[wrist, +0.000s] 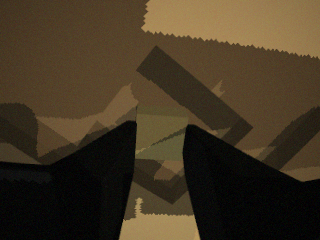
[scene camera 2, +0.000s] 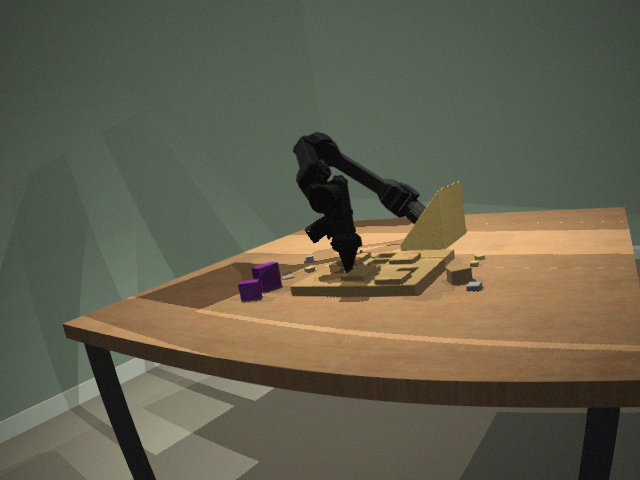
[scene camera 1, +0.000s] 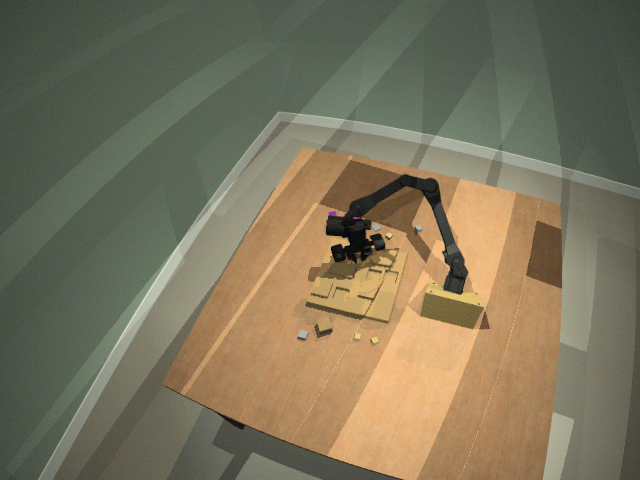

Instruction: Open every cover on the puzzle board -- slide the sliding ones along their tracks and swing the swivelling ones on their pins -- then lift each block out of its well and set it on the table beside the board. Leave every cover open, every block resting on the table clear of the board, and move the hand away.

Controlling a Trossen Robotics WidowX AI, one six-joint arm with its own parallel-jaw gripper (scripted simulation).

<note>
My gripper [scene camera 2: 348, 272] carries an olive block [wrist: 160, 131]. Further things: a tan puzzle board [scene camera 1: 343, 298].
My gripper shows as well in the wrist view [wrist: 159, 133] and in scene camera 1 [scene camera 1: 358, 261]. The tan puzzle board is seen too in the wrist view [wrist: 241, 78] and in scene camera 2 [scene camera 2: 327, 282].
</note>
